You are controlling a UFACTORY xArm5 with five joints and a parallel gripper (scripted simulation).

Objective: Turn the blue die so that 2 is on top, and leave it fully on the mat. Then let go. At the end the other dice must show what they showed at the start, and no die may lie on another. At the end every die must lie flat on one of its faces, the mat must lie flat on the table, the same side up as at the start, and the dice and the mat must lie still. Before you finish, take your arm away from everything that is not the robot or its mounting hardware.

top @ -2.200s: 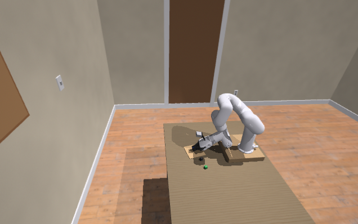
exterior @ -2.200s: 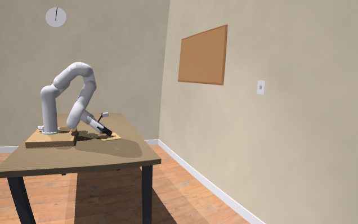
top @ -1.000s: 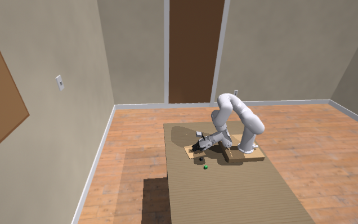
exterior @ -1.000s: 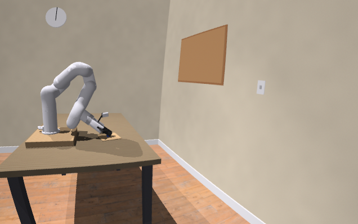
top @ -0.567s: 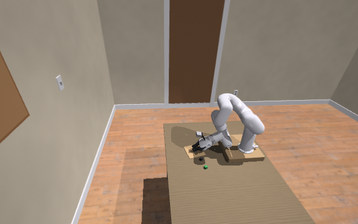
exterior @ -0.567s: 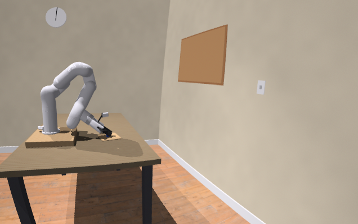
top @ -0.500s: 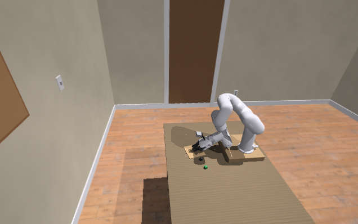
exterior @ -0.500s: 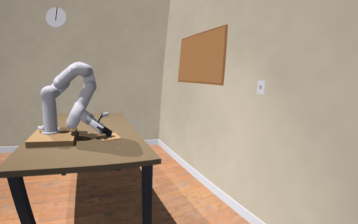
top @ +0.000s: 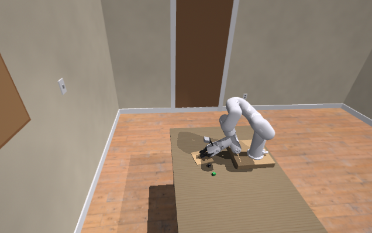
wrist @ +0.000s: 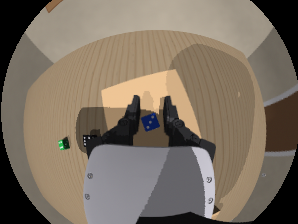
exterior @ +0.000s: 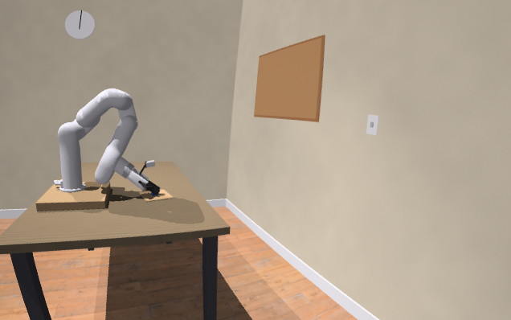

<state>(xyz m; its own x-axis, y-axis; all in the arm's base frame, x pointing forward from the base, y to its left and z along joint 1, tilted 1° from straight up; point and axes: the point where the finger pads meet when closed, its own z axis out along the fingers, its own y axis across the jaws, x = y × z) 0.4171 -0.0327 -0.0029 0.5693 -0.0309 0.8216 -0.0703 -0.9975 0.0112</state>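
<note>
My gripper is now 20 mm above the blue die and 10 mm past it. The rest, counted from my hand: green die 190 mm to the left, 50 mm behind, 20 mm below; black die 100 mm to the left, 40 mm behind, 20 mm below; tan mat 30 mm below.
</note>
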